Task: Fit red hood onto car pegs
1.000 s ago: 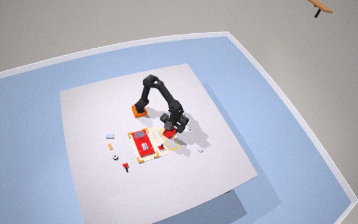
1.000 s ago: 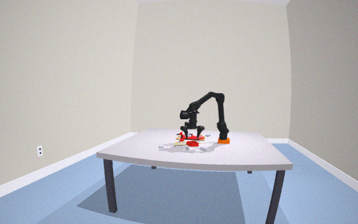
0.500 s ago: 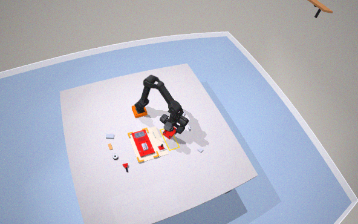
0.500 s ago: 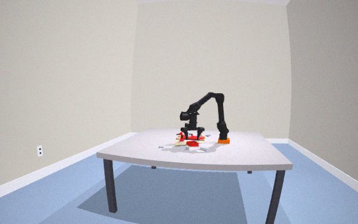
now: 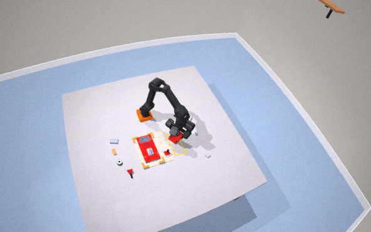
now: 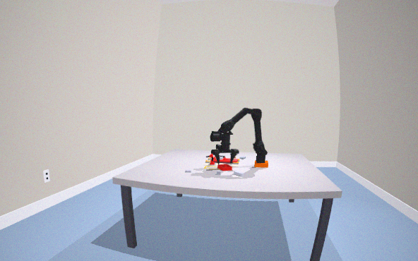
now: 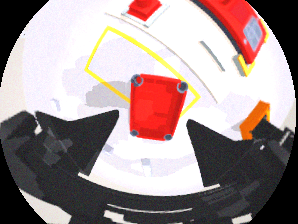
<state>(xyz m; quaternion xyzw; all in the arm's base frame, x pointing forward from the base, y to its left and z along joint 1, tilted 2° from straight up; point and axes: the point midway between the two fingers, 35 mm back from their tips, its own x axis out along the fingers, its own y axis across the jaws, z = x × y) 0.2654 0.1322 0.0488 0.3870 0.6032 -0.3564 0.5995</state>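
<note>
My gripper tip is now 30 mm above the red hood. From my gripper tip the other things lie so: cream jig board: 210 mm to the right, 30 mm ahead, 20 mm below; wheel: 460 mm to the right, 30 mm below, 30 mm ahead; black stem: 120 mm to the right, 90 mm ahead.
</note>
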